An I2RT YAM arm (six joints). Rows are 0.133 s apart.
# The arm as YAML. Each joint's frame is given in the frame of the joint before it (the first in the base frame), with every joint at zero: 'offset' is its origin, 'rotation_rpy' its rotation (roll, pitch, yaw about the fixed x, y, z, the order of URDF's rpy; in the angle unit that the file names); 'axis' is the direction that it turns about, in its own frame. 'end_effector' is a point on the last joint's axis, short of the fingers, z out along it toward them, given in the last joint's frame.
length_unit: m
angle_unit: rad
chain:
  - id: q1
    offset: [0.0, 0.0, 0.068]
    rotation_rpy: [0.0, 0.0, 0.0]
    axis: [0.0, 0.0, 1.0]
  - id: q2
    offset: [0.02, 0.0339, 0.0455]
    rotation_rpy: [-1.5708, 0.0, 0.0]
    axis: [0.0, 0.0, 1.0]
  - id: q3
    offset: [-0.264, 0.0, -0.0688]
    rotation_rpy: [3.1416, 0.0, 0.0]
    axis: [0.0, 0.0, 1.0]
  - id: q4
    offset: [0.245, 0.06, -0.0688]
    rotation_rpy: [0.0, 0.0, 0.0]
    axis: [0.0, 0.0, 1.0]
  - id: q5
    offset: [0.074, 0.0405, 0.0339]
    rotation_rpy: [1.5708, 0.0, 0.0]
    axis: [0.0, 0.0, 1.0]
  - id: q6
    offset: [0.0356, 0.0, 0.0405]
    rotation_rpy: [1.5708, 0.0, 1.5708]
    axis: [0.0, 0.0, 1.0]
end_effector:
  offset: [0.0, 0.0, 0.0]
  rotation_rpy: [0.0, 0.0, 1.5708]
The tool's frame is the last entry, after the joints.
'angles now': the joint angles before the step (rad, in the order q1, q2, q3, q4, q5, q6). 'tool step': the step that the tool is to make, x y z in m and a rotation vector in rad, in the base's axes. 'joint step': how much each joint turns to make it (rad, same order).
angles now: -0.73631, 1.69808, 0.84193, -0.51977, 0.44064, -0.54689
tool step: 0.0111, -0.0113, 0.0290, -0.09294, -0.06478, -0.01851
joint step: 0.00004, -0.03913, 0.07655, -0.01102, 0.02912, 0.01311
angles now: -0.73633, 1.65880, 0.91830, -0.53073, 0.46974, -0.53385
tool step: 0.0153, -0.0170, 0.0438, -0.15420, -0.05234, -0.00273
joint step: -0.00001, -0.03133, 0.12493, 0.00098, 0.07446, -0.03049
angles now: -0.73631, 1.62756, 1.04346, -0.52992, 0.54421, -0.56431
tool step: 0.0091, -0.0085, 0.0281, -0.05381, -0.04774, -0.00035
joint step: 0.00009, -0.00601, 0.09453, -0.02700, 0.00709, -0.00389
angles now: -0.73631, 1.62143, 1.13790, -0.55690, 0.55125, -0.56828
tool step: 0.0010, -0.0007, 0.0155, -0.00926, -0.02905, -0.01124
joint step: 0.00000, -0.01358, 0.04511, -0.04082, -0.00508, 0.01891
